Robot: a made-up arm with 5 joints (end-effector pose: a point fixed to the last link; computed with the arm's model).
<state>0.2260 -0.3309 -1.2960 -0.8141 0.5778</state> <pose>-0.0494 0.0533 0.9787 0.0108 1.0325 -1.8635</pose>
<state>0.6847 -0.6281 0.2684 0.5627 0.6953</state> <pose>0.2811 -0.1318 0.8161 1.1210 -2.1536 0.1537</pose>
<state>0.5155 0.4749 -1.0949 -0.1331 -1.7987</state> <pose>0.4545 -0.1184 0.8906 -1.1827 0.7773 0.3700</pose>
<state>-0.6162 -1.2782 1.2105 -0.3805 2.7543</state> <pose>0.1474 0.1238 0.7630 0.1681 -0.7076 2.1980</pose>
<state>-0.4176 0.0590 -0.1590 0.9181 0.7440</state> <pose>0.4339 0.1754 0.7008 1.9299 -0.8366 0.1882</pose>
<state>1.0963 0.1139 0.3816 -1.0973 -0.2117</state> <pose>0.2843 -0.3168 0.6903 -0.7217 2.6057 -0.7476</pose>
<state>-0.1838 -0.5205 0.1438 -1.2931 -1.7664</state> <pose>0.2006 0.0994 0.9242 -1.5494 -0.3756 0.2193</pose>
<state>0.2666 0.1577 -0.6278 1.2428 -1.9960</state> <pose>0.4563 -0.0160 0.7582 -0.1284 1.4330 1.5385</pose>
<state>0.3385 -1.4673 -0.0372 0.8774 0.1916</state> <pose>-0.0234 0.0653 0.8754 -1.5435 2.3304 -0.8945</pose>
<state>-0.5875 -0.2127 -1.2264 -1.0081 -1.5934</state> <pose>-0.0032 0.0255 0.9987 -1.1768 -1.0726 -0.2140</pose>
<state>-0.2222 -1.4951 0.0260 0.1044 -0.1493</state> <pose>-0.0935 -0.0094 0.9020 -1.5150 1.0670 -0.8303</pose>
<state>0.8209 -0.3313 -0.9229 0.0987 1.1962</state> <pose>0.1267 -0.0067 1.0466 -0.0878 -2.0357 1.5944</pose>
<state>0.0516 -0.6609 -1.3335 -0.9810 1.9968</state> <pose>-0.2117 0.0607 0.8432 1.5143 1.6010 -1.1544</pose>
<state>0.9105 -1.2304 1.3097 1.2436 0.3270</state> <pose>0.1612 -0.0600 0.5427 0.9129 -1.8525 -1.3989</pose>
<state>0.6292 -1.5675 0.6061 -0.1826 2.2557</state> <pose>0.0294 0.1077 0.8814 -0.6389 -1.2736 1.2932</pose>
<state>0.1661 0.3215 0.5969 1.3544 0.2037</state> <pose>0.3118 -0.0126 0.4376 0.7852 -0.5989 -1.5231</pose>
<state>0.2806 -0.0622 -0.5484 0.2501 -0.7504</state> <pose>0.4000 -0.0396 0.8961 -1.5334 1.7599 0.2124</pose>
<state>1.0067 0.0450 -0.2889 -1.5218 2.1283</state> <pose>0.2289 -0.1350 0.8814 -1.4056 -1.2081 1.2846</pose>
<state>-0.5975 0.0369 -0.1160 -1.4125 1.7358</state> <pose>0.2670 0.1649 0.8658 -0.5173 1.9797 -2.0404</pose>
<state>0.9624 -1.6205 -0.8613 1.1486 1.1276</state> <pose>-0.1267 0.3468 0.7753 -0.3176 -2.0011 1.7053</pose>
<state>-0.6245 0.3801 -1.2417 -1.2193 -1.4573</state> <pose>0.2131 0.1742 0.9492 -1.3179 -0.7482 0.0144</pose>
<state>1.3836 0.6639 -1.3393 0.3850 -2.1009</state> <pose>0.2423 -0.3948 0.8370 -0.3587 1.0029 0.0181</pose>
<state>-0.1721 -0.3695 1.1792 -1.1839 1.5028</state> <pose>0.3206 0.0720 0.6697 1.2246 -1.4646 1.5731</pose>
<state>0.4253 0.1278 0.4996 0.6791 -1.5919</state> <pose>0.4032 -0.0623 0.4968 0.1742 1.9156 1.8135</pose>
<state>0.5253 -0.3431 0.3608 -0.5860 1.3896</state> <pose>0.3357 -0.1108 0.8433 0.5317 -1.8219 1.2339</pose>
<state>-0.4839 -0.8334 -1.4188 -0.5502 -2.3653</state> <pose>-0.2767 -0.0972 0.8438 -1.3317 -1.8918 -0.1497</pose>
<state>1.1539 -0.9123 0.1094 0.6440 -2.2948</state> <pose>0.2053 -0.0641 0.8920 -0.3224 0.7994 0.3237</pose>
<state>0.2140 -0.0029 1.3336 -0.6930 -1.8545</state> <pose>0.3368 0.0270 0.4525 -0.3972 1.4705 1.5248</pose>
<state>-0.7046 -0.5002 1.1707 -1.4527 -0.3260</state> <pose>0.2405 0.1735 0.6792 -2.1559 0.8248 -0.0548</pose>
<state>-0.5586 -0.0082 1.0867 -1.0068 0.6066</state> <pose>0.3367 0.1784 0.5537 2.3789 -1.2838 0.6929</pose>
